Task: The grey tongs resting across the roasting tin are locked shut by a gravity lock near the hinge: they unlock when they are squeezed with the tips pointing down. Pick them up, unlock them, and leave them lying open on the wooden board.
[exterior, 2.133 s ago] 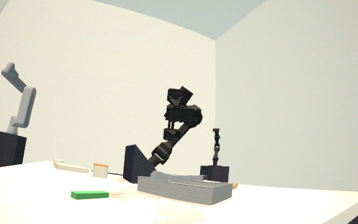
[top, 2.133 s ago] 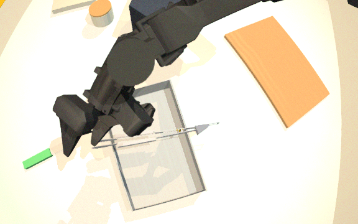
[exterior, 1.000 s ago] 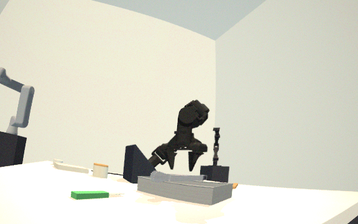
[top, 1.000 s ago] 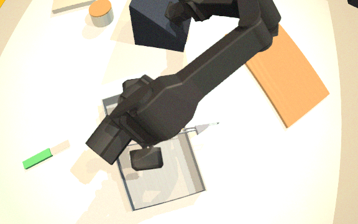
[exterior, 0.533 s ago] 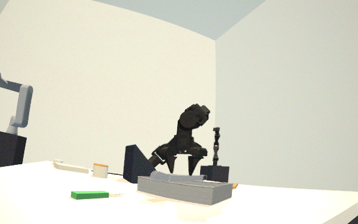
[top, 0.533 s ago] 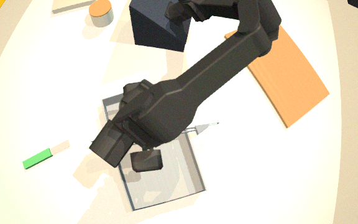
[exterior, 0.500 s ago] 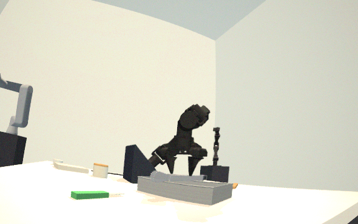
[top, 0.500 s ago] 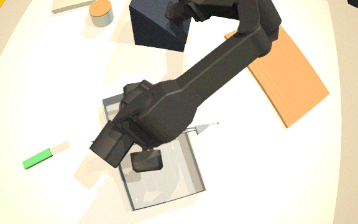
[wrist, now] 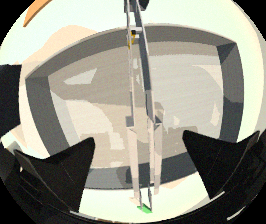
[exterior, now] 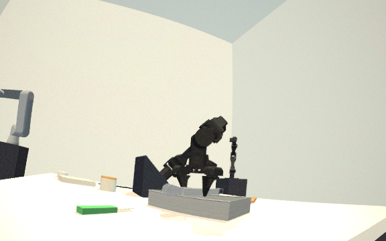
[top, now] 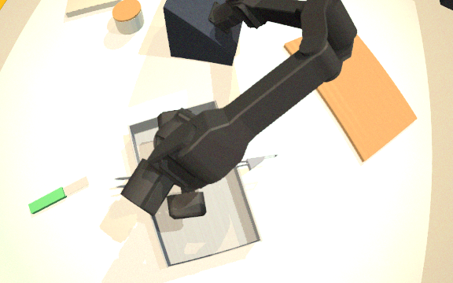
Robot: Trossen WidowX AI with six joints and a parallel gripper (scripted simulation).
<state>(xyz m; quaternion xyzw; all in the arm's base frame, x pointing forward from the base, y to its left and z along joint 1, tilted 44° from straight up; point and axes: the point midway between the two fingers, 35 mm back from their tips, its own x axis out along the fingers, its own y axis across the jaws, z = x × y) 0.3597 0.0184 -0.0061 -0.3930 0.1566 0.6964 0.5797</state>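
The roasting tin is 3 cm below my gripper tip, 2 cm to the left of it and 1 cm ahead of it. Also, from my gripper tip: wooden board (36 cm to the left, 34 cm behind, 5 cm below); green-handled tool (28 cm to the right, 11 cm ahead, 5 cm below); pale slab (47 cm behind, 43 cm to the right, 4 cm below).
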